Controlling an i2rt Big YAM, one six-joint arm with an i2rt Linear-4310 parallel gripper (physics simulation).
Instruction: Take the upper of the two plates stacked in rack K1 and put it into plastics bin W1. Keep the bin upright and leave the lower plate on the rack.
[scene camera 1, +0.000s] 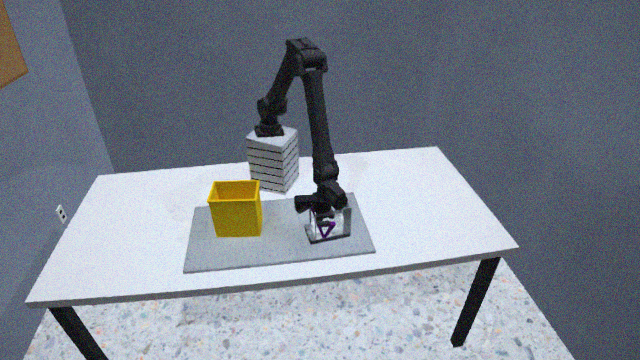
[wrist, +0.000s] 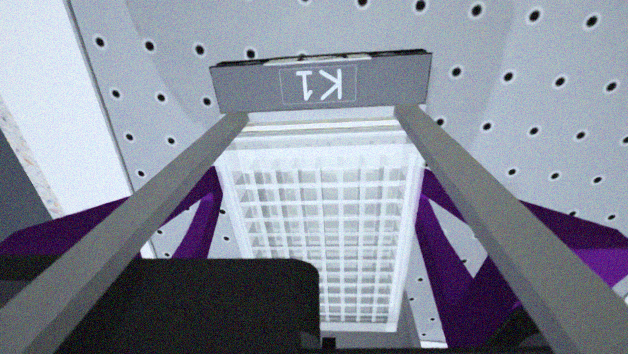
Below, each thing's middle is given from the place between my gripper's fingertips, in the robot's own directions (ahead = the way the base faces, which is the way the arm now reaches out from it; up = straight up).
My gripper is now 40 mm to the right of the gridded plate (wrist: 345, 200) and 20 mm below it. Round my hand: yellow plastics bin W1 (scene camera 1: 235, 206): 130 mm behind, 300 mm to the right, 70 mm above.
